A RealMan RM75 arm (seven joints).
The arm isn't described. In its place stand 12 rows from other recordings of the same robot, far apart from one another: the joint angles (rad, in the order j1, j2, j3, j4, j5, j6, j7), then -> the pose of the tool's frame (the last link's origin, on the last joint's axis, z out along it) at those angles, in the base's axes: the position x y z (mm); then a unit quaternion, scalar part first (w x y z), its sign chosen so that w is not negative.
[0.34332 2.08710 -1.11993 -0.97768 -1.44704 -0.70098 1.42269] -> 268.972 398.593 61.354 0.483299 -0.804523 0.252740 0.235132
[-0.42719 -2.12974 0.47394 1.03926 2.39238 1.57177 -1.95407] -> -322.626 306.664 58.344 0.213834 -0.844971 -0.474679 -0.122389
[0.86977 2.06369 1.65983 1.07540 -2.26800 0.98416 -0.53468] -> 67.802 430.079 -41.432 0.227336 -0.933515 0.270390 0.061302
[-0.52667 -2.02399 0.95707 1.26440 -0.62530 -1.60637 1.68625] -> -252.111 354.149 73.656 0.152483 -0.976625 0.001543 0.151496
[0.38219 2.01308 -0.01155 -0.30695 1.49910 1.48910 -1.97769] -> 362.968 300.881 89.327 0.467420 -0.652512 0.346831 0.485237
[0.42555 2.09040 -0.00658 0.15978 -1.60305 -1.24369 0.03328] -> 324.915 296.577 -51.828 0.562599 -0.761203 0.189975 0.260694
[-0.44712 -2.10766 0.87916 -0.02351 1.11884 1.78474 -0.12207] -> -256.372 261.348 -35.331 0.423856 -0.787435 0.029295 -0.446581
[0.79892 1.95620 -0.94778 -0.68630 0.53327 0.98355 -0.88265] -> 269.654 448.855 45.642 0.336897 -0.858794 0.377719 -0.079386
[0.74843 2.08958 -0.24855 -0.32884 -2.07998 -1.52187 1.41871] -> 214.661 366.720 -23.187 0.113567 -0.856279 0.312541 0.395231
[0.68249 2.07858 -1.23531 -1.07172 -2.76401 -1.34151 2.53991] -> 229.776 392.107 4.588 0.249313 -0.871623 0.376416 -0.190857
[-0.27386 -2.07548 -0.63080 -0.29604 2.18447 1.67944 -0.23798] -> -286.139 261.596 3.037 0.576369 -0.619894 -0.151152 -0.510572
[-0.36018 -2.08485 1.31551 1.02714 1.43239 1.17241 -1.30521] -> -184.393 349.961 -3.935 0.232960 -0.927017 -0.063642 -0.286911
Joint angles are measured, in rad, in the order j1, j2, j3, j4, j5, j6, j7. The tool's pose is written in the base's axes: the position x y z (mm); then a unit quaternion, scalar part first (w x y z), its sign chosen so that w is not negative. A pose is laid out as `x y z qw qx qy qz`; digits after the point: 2 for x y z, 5 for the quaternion.
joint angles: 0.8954 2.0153 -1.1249 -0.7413 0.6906 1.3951 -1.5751
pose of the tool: 185.77 407.03 -19.03 0.05861 -0.98960 -0.00771 -0.13116
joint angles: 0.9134 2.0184 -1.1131 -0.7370 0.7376 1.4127 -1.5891
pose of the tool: 172.22 407.41 -21.57 0.05093 -0.99325 -0.01535 -0.10309
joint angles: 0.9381 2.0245 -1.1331 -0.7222 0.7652 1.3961 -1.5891
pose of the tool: 160.31 409.46 -28.65 0.04823 -0.99401 -0.02671 -0.09435
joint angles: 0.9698 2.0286 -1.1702 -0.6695 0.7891 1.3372 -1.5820
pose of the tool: 154.10 413.23 -40.42 0.05170 -0.99360 -0.02976 -0.09591
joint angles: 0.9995 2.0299 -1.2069 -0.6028 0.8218 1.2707 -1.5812
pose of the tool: 151.68 416.41 -52.01 0.05653 -0.99332 -0.02800 -0.09659
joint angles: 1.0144 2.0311 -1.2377 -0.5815 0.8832 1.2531 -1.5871
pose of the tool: 142.73 415.73 -58.78 0.05219 -0.99499 -0.03121 -0.07941
